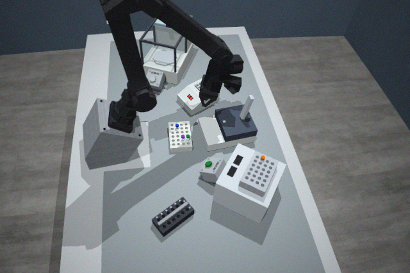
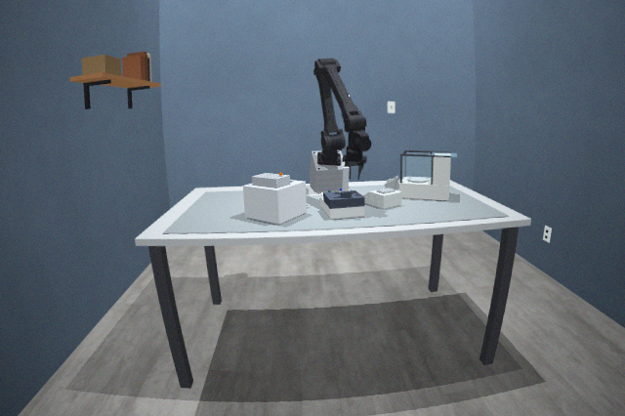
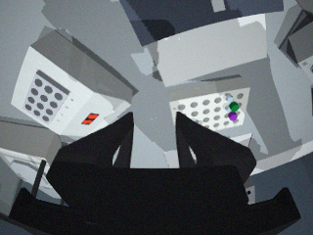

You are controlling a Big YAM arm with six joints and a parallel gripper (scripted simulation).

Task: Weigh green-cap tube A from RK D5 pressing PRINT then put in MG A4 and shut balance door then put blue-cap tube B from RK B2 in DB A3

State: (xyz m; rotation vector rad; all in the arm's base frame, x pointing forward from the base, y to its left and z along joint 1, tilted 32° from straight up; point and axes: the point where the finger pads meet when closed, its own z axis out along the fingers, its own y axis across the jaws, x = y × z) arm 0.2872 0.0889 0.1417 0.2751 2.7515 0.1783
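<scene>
Now: the white tube rack 10 cm behind my hand, 8 cm to the right of it and 11 cm below it. From my hand the other things lie so: balance door (13 cm behind, 42 cm to the left, 8 cm above); then dry block DB (1 cm behind, 12 cm to the left, 10 cm below); then tube B (11 cm behind, 5 cm to the right, 10 cm below).
</scene>
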